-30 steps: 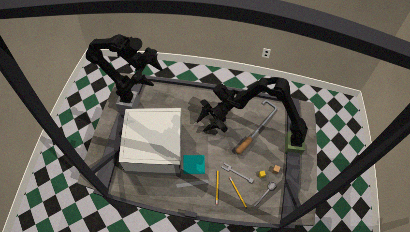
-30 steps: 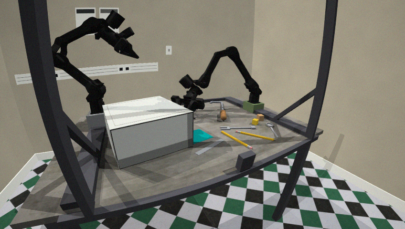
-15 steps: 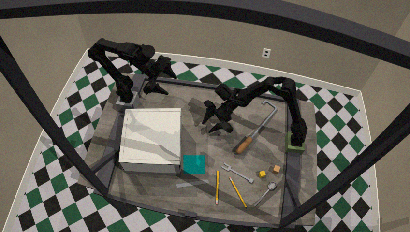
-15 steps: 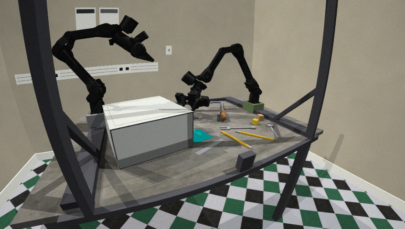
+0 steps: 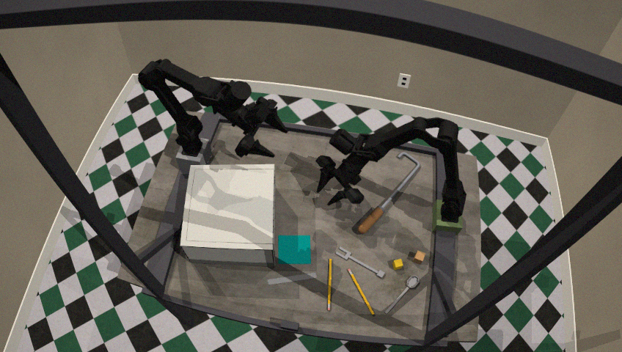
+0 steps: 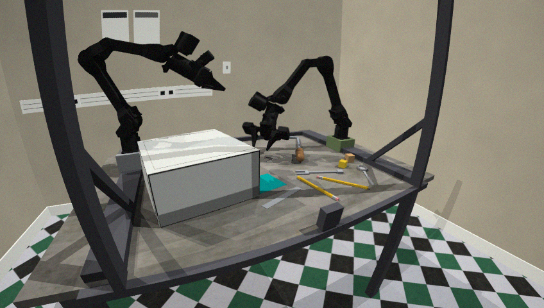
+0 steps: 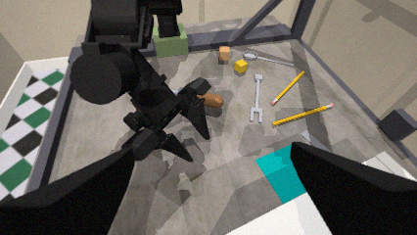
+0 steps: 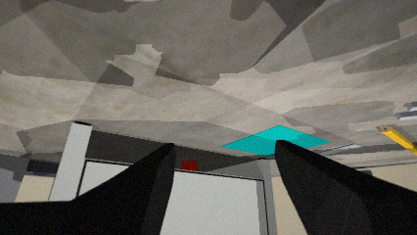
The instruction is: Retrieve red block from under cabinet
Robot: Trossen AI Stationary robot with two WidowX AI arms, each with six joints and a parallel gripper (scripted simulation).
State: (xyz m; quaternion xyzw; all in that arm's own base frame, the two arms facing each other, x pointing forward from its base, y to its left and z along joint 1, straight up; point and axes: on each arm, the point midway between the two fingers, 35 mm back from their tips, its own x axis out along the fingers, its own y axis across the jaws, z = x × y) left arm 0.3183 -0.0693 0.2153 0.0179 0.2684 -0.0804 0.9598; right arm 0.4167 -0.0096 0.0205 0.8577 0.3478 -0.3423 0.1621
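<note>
The forked wrench is 190 mm behind my right hand, 150 mm to the right of it and 70 mm below it. From my right hand the other things lie so: grey strip (290 mm behind, 40 mm to the left, 70 mm below); then teal square (190 mm behind, 60 mm to the left, 80 mm below); then white cabinet (170 mm behind, 270 mm to the left, 10 mm below).
</note>
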